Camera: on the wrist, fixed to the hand. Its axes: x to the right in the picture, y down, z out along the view.
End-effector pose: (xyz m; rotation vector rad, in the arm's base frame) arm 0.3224 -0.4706 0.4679 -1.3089 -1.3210 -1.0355
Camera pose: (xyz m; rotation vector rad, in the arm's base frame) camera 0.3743 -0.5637 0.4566 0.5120 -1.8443 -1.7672
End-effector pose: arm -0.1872 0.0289 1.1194 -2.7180 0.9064 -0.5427
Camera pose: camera -0.2686 -0.0015 1.1822 -2.3678 -1.2923 -1.4776
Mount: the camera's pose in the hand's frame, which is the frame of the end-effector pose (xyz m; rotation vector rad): -0.0245 0.0468 -0.0933 0.3821 0.5510 -1.5170
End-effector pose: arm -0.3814 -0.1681 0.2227 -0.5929 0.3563 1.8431
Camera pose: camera -0.3980 -0.2512 0.1571 -0.7603 0.4145 0.1370
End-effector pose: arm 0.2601 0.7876 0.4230 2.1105 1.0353 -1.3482
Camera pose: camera 0.3444 0.8136 0.4840 -1.0544 -1.8563 0.8831
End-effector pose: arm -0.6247 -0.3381 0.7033 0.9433 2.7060 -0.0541
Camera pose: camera -0.6004 -0.3045 0.8022 1.0673 -2.4595 0.5137
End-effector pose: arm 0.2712 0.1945 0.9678 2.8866 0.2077 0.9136
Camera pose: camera 0.2020 0.1501 1.0366 1.6061 2.2721 1.1744
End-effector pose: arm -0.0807 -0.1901 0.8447 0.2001 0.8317 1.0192
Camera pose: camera -0.1832 -0.2054 0.8174 -0.3943 1.3080 -0.5574
